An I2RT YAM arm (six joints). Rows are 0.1 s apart.
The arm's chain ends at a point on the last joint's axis. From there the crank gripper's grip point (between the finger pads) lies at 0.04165 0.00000 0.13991 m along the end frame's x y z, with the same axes.
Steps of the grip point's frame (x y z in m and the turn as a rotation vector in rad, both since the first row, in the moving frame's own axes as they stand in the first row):
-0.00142, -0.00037, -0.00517, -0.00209, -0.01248, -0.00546
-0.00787, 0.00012, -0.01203, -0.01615, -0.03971, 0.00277
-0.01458, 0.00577, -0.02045, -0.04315, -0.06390, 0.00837
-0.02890, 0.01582, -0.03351, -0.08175, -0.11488, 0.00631
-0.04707, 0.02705, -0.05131, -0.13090, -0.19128, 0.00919
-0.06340, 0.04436, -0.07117, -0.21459, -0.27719, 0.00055
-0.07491, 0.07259, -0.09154, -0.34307, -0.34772, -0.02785
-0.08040, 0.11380, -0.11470, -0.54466, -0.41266, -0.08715
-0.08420, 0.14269, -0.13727, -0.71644, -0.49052, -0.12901
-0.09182, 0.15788, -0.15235, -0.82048, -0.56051, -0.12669
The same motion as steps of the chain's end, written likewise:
0.00033, -0.00044, -0.00568, -0.00209, -0.01248, -0.00546
-0.00228, -0.00226, -0.01355, -0.01615, -0.03971, 0.00277
-0.00554, -0.00063, -0.02269, -0.04315, -0.06390, 0.00837
-0.01257, 0.00401, -0.03688, -0.08175, -0.11488, 0.00631
-0.01970, 0.00812, -0.05544, -0.13090, -0.19128, 0.00919
-0.02382, 0.01371, -0.07397, -0.21459, -0.27719, 0.00055
-0.02635, 0.02450, -0.08929, -0.34307, -0.34772, -0.02785
-0.02675, 0.03992, -0.10012, -0.54466, -0.41266, -0.08715
-0.02509, 0.04854, -0.10754, -0.71644, -0.49052, -0.12901
-0.02623, 0.05241, -0.11049, -0.82048, -0.56051, -0.12669

